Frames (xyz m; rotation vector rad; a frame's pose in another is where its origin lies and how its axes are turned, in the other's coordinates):
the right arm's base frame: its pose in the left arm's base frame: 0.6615 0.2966 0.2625 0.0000 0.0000 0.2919
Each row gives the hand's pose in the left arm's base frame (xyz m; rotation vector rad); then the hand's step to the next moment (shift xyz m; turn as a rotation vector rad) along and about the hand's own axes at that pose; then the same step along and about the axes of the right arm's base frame.
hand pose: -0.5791 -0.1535 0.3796 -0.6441 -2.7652 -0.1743
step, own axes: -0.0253 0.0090 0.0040 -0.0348 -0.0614 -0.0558
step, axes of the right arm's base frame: 0.0231 -0.0087 -0.0112 -0.0069 -0.0808 0.0390
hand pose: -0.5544 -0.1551 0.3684 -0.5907 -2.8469 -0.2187
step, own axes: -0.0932 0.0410 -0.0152 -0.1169 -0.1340 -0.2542
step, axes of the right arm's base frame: 0.0984 -0.0301 -0.0045 0.0322 -0.2328 0.2026
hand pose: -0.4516 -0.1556 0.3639 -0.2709 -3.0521 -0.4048
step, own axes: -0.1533 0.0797 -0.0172 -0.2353 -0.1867 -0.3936
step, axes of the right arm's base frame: 0.1717 -0.0038 0.0256 0.1076 -0.3666 0.3150
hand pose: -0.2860 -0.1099 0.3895 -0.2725 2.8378 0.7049
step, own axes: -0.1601 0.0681 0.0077 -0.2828 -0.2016 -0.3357
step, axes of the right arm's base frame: 0.1579 0.0397 0.0618 0.1691 -0.3633 0.2697
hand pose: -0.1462 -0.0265 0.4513 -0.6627 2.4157 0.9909
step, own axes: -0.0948 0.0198 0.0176 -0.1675 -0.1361 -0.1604
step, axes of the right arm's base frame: 0.0785 0.0286 0.0521 0.1225 -0.2034 0.1263
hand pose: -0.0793 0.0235 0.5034 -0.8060 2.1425 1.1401
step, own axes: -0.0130 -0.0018 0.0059 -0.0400 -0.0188 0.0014
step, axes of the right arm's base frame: 0.0126 0.0039 0.0057 0.0390 -0.0094 0.0185
